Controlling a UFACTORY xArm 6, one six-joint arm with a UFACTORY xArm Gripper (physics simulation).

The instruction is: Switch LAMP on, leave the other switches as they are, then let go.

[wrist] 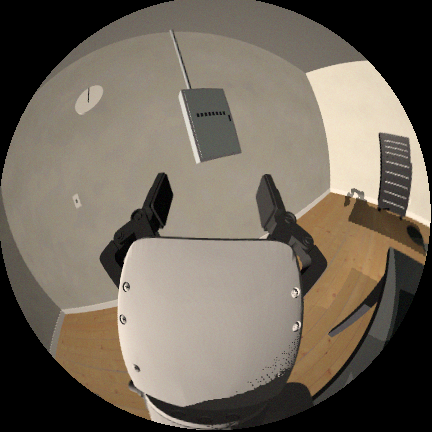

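Note:
My gripper is open and empty, its two black fingers wide apart with the grey wall behind them. A switch marked LAMP cannot be made out in the wrist view, and no switch label is legible. A grey wall box with a row of small dark slots is beyond the fingertips, above the gap between them in the view. Whether the slots are switches cannot be told. A small white wall plate with a dark centre is at the left, apart from the gripper.
A thin conduit runs up from the wall box. A round pale disc is on the wall at upper left. A dark slatted unit stands at the right by the cream wall. A large dark angular object fills the lower right above the wooden floor.

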